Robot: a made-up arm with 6 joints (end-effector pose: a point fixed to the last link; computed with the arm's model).
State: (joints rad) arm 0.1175 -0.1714 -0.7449 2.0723 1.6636 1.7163
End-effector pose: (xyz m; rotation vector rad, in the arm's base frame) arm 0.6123 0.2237 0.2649 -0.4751 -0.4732 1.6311
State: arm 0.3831 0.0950 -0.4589 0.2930 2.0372 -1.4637
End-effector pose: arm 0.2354 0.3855 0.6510 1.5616 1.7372 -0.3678
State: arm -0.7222 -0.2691 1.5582 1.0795 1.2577 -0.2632
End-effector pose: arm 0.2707 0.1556 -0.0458 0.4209 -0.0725 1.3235
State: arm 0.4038 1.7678 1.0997 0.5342 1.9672 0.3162
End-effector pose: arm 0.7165 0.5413 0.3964 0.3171 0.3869 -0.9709
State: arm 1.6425 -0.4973 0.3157 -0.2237 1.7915 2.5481
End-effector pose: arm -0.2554 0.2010 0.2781 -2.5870 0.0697 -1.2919
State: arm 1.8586 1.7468 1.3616 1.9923 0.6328 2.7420
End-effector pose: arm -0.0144 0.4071 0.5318 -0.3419 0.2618 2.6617
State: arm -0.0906 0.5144 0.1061 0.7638 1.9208 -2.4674
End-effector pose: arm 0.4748 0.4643 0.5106 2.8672 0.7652 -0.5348
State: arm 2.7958 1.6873 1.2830 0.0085 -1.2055 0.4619
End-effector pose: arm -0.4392 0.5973 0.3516 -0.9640 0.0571 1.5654
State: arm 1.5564 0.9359 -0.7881 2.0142 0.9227 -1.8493
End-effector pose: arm -0.0740 0.3004 0.5334 -1.0309 0.0911 -2.4409
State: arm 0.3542 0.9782 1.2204 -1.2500 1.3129 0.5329
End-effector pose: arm 0.5633 0.7539 0.4474 0.8267 0.6657 -1.7106
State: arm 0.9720 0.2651 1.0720 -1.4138 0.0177 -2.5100
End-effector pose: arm 0.1623 0.6489 0.5898 0.5558 -2.3557 0.8514
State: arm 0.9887 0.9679 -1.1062 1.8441 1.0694 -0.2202
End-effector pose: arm 0.3154 0.3707 0.5843 1.4493 -0.5595 1.4310
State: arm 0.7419 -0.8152 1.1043 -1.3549 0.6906 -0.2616
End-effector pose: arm 0.0412 0.0669 0.1900 0.2724 -0.6465 -0.2302
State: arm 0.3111 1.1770 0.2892 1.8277 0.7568 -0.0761
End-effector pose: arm 0.6423 0.3714 0.3648 0.3782 -0.9685 0.6068
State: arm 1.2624 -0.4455 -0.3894 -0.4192 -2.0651 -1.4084
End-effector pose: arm -0.1599 0.3978 0.4639 -0.9693 -2.0556 2.1186
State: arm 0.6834 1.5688 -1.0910 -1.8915 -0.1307 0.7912
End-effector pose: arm 0.7697 0.1359 0.9164 -1.1651 2.0113 -0.3894
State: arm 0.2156 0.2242 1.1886 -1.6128 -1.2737 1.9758
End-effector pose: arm 0.3574 0.7238 0.2780 0.7356 -0.0920 2.2367
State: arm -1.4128 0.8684 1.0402 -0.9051 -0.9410 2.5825
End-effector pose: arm 0.3663 0.8463 -0.3574 1.5472 0.3720 1.1229
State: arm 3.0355 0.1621 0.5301 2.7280 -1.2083 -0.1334
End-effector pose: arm -0.2424 0.3448 0.0017 0.3907 -0.1738 -2.1534
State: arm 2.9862 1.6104 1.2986 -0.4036 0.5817 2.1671
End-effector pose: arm -0.6273 0.7767 0.1120 1.7634 0.4527 -0.7263
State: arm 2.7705 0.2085 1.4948 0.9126 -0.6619 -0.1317
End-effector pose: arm 0.0021 0.2908 0.1758 0.3939 0.9840 -0.4147
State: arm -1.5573 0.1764 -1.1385 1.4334 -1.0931 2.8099
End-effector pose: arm 0.5082 0.1512 -0.1113 1.8013 -2.2188 -0.1096
